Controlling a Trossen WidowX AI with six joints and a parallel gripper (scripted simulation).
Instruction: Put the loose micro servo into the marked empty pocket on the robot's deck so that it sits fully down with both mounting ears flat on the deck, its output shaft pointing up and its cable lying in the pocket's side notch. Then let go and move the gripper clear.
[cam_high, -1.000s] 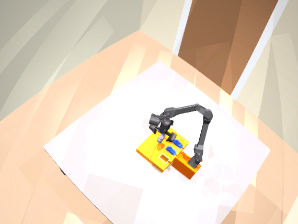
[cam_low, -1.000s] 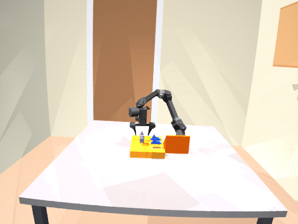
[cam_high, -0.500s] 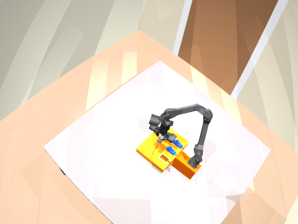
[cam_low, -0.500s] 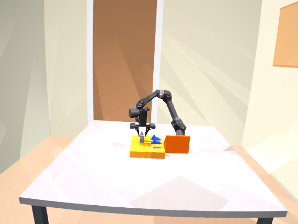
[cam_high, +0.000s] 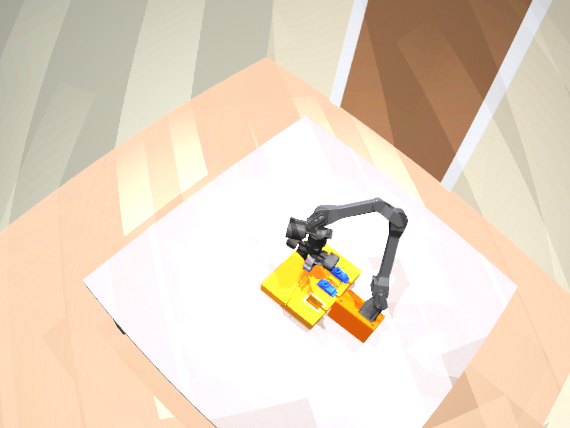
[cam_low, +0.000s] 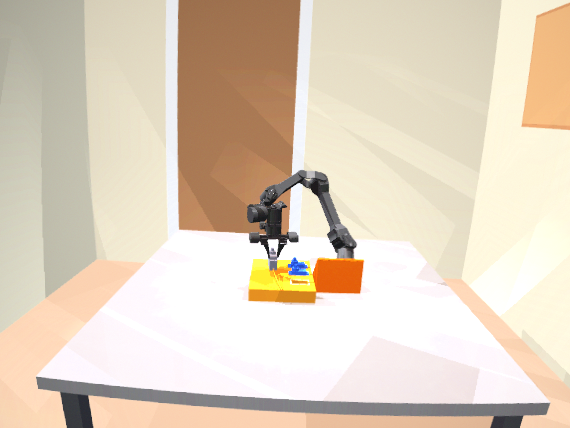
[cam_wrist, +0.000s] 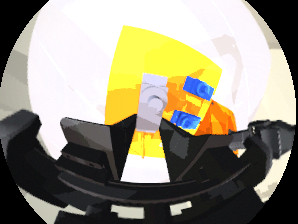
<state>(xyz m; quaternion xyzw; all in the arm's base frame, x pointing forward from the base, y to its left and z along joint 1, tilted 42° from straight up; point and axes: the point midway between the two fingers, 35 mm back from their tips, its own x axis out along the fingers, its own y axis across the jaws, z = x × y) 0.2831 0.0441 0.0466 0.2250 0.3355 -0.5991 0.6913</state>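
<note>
Right now my gripper tip is 8 cm above the yellow deck, 1 cm to the right of it and 1 cm short of it.
</note>
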